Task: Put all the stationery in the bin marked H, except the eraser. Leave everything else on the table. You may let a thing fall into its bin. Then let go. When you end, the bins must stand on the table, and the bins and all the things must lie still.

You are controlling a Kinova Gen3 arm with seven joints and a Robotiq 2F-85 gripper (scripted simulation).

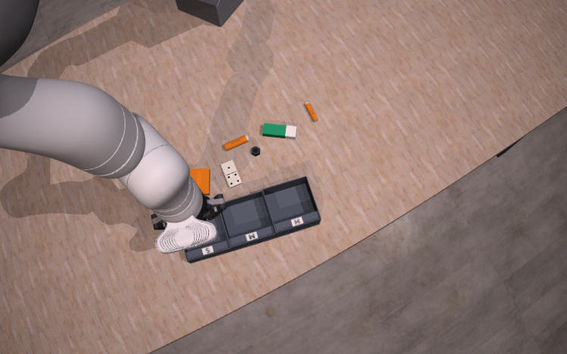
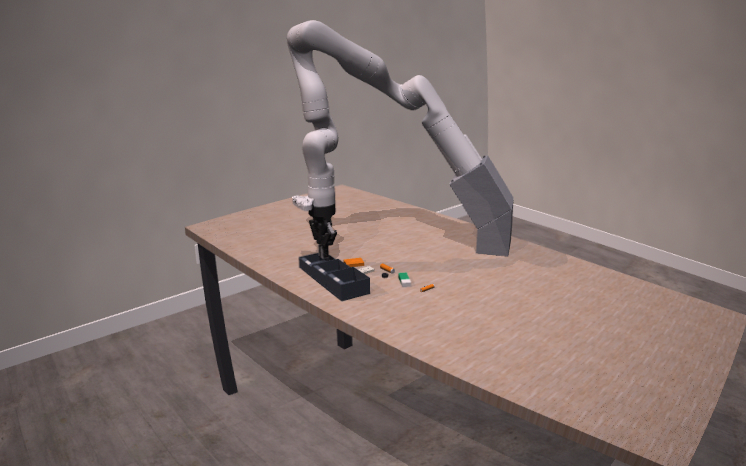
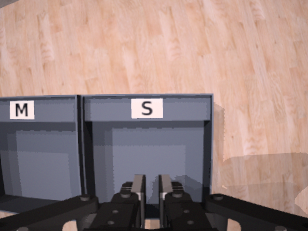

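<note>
Right now my hand is 4 cm short of the bin marked H, 8 cm to the right of it and 3 cm above it. Also, from my hand: orange marker 11 cm behind, 14 cm to the left, 4 cm below; then orange notepad 8 cm behind, 4 cm to the left, 5 cm below; then domino 6 cm behind, 10 cm to the left, 5 cm below.
</note>
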